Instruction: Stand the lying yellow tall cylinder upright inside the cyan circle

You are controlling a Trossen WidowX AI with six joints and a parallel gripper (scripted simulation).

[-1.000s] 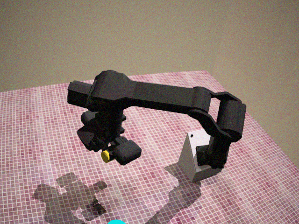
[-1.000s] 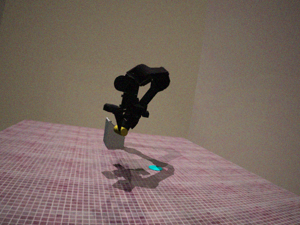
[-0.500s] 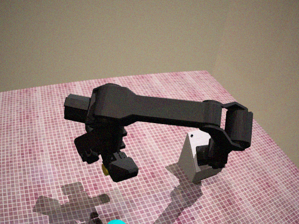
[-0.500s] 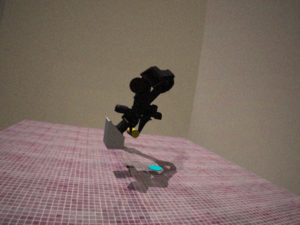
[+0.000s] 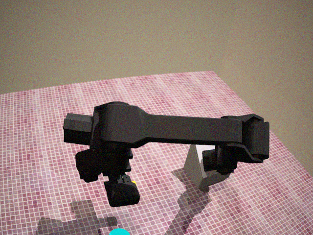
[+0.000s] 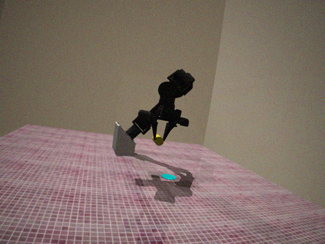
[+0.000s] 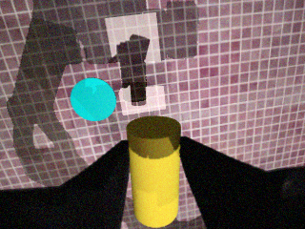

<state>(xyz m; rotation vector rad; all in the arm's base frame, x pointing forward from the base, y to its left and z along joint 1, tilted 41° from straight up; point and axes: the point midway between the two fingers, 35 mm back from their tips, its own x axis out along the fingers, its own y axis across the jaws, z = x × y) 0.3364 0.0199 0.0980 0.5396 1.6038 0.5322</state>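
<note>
My gripper tip is now 14 cm above the cyan circle and 6 cm to the right of it. Also, from my gripper tip: yellow cylinder: 2 cm behind.
</note>
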